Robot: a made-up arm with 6 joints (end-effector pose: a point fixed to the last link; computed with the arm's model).
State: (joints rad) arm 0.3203 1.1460 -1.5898 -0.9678 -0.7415 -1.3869
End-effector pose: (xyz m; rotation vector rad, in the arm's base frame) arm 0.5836 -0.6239 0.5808 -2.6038 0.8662 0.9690
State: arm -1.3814 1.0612 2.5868 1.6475 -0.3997 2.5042
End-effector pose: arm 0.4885 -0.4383 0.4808 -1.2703 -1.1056 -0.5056
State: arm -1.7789 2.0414 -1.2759 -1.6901 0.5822 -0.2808
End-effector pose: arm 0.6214 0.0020 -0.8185 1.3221 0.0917 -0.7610
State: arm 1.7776 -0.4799 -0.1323 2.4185 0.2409 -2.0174
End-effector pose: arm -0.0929 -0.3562 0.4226 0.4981 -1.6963 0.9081
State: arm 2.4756 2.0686 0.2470 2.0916 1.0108 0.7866
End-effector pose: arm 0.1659 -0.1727 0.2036 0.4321 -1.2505 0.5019
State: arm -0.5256 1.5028 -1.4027 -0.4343 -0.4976 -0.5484
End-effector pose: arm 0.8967 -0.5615 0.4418 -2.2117 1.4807 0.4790
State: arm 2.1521 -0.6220 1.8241 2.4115 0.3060 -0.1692
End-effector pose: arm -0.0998 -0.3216 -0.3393 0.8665 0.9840 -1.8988
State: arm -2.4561 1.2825 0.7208 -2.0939 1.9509 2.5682
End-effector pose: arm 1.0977 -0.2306 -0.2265 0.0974 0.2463 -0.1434
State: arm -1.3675 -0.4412 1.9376 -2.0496 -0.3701 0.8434
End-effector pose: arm -0.0669 -0.5580 0.6867 -1.2776 -0.2562 -0.3415
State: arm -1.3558 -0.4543 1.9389 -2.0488 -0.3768 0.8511
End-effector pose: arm -0.0772 -0.5556 0.6831 -1.2688 -0.2607 -0.3526
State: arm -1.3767 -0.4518 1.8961 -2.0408 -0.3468 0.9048
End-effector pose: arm -0.0462 -0.5845 0.6830 -1.1933 -0.2197 -0.3340
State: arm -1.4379 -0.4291 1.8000 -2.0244 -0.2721 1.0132
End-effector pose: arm 0.0369 -0.6487 0.6758 -1.0414 -0.1174 -0.2912
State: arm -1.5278 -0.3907 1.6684 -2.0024 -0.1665 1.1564
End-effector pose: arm 0.1551 -0.7299 0.6411 -0.8490 0.0370 -0.2546
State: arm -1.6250 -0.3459 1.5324 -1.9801 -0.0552 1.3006
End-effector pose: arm 0.2729 -0.8033 0.5755 -0.6703 0.2092 -0.2454
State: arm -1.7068 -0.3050 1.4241 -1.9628 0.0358 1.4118
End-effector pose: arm 0.3602 -0.8533 0.5032 -0.5474 0.3537 -0.2566
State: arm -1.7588 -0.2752 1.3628 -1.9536 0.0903 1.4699
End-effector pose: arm 0.4099 -0.8777 0.4539 -0.4915 0.4406 -0.2652
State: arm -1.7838 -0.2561 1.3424 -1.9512 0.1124 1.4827
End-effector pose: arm 0.4337 -0.8844 0.4337 -0.4834 0.4756 -0.2607
